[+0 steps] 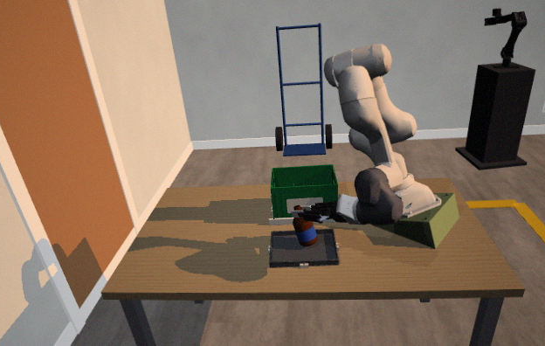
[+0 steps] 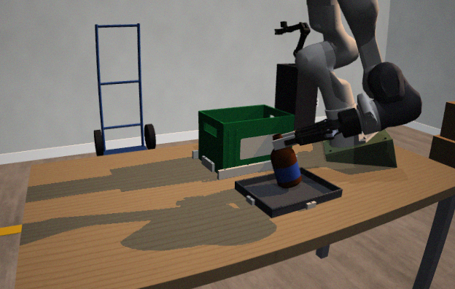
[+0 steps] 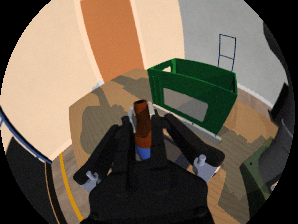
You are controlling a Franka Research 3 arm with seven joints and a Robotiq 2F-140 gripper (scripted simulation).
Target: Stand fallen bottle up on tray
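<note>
Right now the bottle is 60 mm below my hand. From my hand the other things lie so: green crate (40 mm behind, 230 mm to the right, 60 mm below); tray (10 mm ahead, 40 mm to the left, 140 mm below).
</note>
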